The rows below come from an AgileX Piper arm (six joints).
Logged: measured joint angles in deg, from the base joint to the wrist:
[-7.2, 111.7, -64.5, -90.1, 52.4, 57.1]
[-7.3, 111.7, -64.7, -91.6, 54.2, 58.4]
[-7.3, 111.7, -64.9, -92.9, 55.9, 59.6]
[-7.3, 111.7, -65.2, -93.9, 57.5, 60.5]
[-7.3, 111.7, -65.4, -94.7, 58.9, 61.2]
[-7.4, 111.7, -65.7, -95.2, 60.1, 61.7]
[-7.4, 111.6, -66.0, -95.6, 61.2, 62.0]
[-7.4, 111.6, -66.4, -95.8, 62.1, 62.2]
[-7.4, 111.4, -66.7, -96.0, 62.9, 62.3]
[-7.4, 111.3, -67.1, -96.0, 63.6, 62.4]
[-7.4, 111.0, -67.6, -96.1, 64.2, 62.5]
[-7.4, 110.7, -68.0, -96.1, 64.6, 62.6]
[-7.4, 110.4, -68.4, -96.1, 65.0, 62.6]
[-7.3, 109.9, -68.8, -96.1, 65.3, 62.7]
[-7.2, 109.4, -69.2, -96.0, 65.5, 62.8]
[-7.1, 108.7, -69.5, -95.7, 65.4, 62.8]
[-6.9, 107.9, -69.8, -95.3, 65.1, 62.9]
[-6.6, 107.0, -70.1, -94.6, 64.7, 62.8]
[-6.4, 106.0, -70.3, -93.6, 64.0, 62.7]
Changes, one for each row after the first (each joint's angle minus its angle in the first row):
[-0.1, 0.0, -0.2, -1.5, 1.8, 1.3]
[-0.1, 0.0, -0.4, -2.8, 3.5, 2.5]
[-0.1, 0.0, -0.7, -3.8, 5.1, 3.4]
[-0.1, 0.0, -0.9, -4.6, 6.5, 4.1]
[-0.2, 0.0, -1.2, -5.1, 7.7, 4.6]
[-0.2, -0.1, -1.5, -5.5, 8.8, 4.9]
[-0.2, -0.1, -1.9, -5.7, 9.7, 5.1]
[-0.2, -0.3, -2.2, -5.9, 10.5, 5.2]
[-0.2, -0.4, -2.6, -5.9, 11.2, 5.3]
[-0.2, -0.7, -3.1, -6.0, 11.8, 5.4]
[-0.2, -1.0, -3.5, -6.0, 12.2, 5.5]
[-0.2, -1.3, -3.9, -6.0, 12.6, 5.5]
[-0.1, -1.8, -4.3, -6.0, 12.9, 5.6]
[0.0, -2.3, -4.7, -5.9, 13.1, 5.7]
[0.1, -3.0, -5.0, -5.6, 13.0, 5.7]
[0.3, -3.8, -5.3, -5.2, 12.7, 5.8]
[0.6, -4.7, -5.6, -4.5, 12.3, 5.7]
[0.8, -5.7, -5.8, -3.5, 11.6, 5.6]

